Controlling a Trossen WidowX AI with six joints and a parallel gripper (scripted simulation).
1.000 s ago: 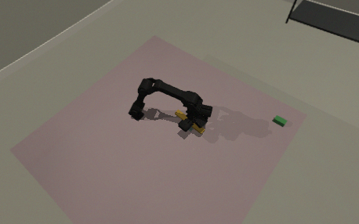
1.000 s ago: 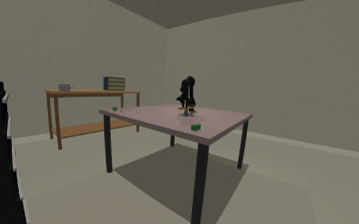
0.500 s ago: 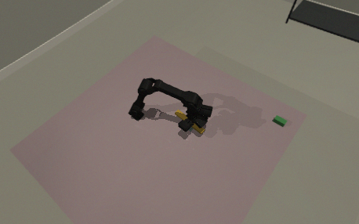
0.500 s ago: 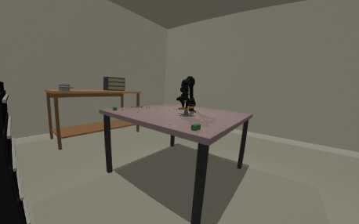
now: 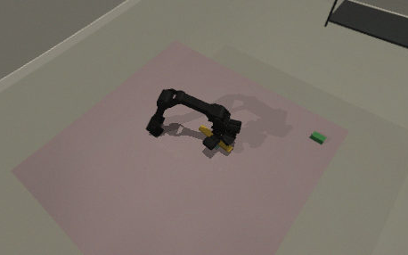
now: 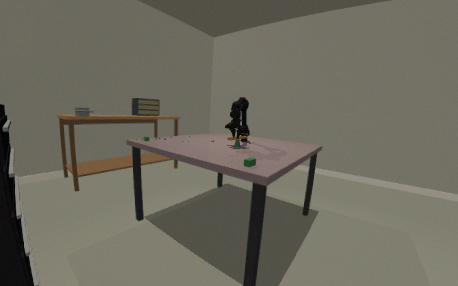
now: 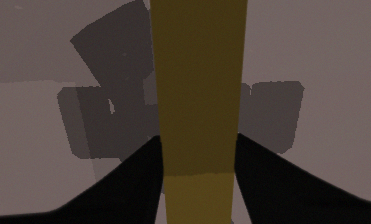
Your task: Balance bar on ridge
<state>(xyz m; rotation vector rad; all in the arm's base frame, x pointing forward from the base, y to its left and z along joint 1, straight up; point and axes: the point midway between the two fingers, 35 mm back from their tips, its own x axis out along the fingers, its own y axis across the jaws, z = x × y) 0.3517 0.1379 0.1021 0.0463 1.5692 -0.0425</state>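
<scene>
My gripper tip is now 30 mm past the yellow bar. Also, from my gripper tip: small green block 640 mm to the right, 390 mm ahead, 50 mm below.
</scene>
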